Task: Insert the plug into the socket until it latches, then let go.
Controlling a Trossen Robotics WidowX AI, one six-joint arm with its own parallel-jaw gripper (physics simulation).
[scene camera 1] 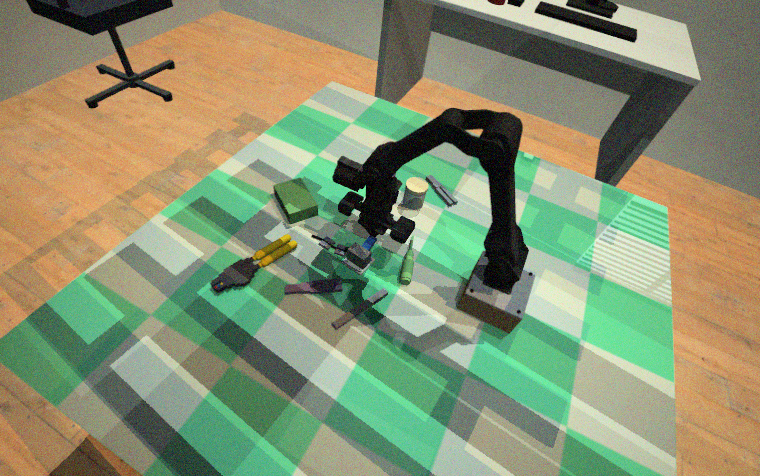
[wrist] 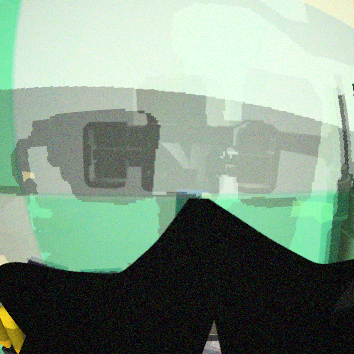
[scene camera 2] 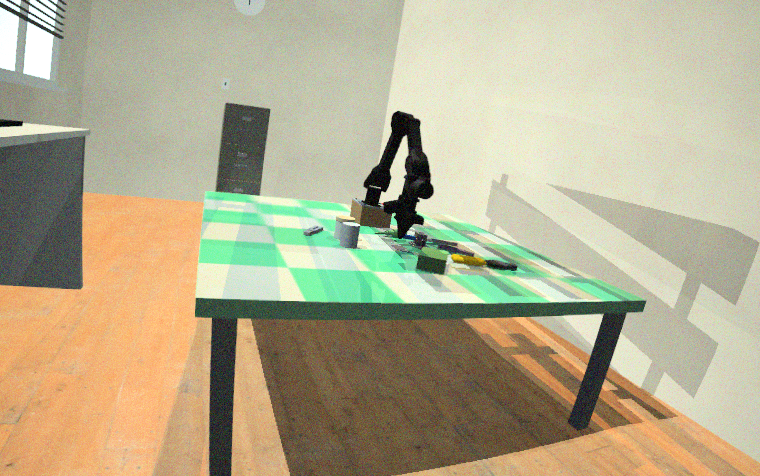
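Seen in the pictures: gripper, fingertip midpoint: point(scene camera 1: 374, 236) point(wrist: 197, 207) point(scene camera 2: 399, 238); arm's base, origin of the base link: point(scene camera 1: 499, 278) point(scene camera 2: 371, 204).
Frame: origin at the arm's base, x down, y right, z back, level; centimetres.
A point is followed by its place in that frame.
Note:
A small blue piece, which looks like the plug point(scene camera 1: 369, 243) @[y -1.9, x 4.7, z -31.7 cm] point(scene camera 2: 411, 237) @[y -2.2, x 5.1, z -33.1 cm] point(wrist: 189, 194), lies right at the fingertips, against or very near a dark grey block on a light plate, which looks like the socket point(scene camera 1: 357, 255) @[y -7.5, x 3.6, z -32.4 cm] point(scene camera 2: 420, 239) @[y -4.8, x 5.2, z -34.9 cm]. How deep the plug sits in the socket cannot be told. My gripper point(scene camera 1: 372, 232) @[y 1.7, x 6.1, z -32.0 cm] point(scene camera 2: 401, 235) @[y 1.7, x 6.1, z -32.0 cm] point(wrist: 197, 207) @[y 1.7, x 6.1, z -32.0 cm] points down over the plug. Its black fingers are shut together, and no part of the plug shows between them. The fingers hide much of the plug in the wrist view.
A green bottle point(scene camera 1: 407, 266) @[y -3.4, x 5.3, z -20.7 cm] stands or lies right of the socket. Thin black parts point(scene camera 1: 332, 243) @[y -4.5, x 7.6, z -40.9 cm] lie left of it. Yellow-handled pliers point(scene camera 1: 252, 269) @[y -21.2, x 6.5, z -53.0 cm], purple pliers point(scene camera 1: 314, 287) @[y -18.3, x 6.8, z -37.9 cm], a grey bar point(scene camera 1: 358, 309) @[y -18.6, x 7.0, z -26.3 cm], a green block point(scene camera 1: 295, 200) @[y 1.0, x 4.0, z -55.2 cm], a cylinder point(scene camera 1: 415, 194) @[y 17.6, x 1.8, z -27.3 cm] and a grey tool point(scene camera 1: 441, 190) @[y 28.6, x 6.8, z -22.0 cm] surround it.

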